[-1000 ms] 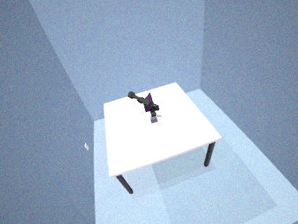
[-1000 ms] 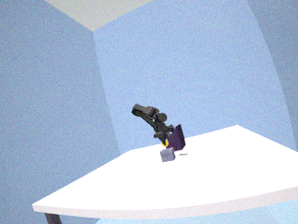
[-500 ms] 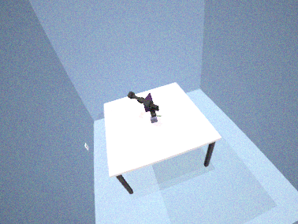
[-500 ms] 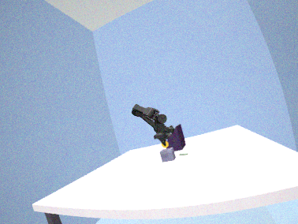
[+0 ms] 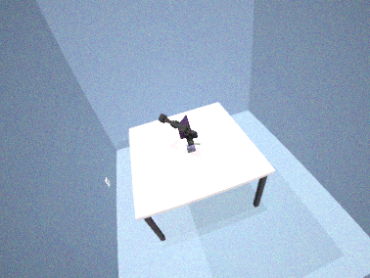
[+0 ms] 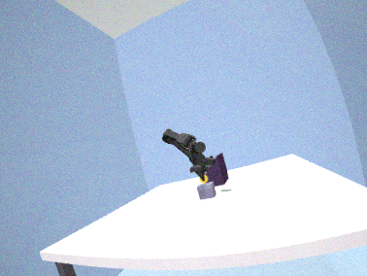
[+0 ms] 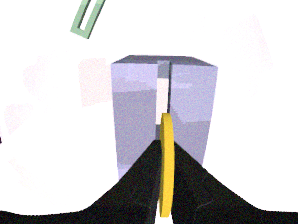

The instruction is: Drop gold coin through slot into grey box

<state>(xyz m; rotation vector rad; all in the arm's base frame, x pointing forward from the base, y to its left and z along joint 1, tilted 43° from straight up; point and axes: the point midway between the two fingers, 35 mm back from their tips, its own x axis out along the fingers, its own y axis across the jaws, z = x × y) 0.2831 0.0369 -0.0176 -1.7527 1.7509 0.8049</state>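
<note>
Right now the gold coin is 1 cm above my gripper tip.
</note>
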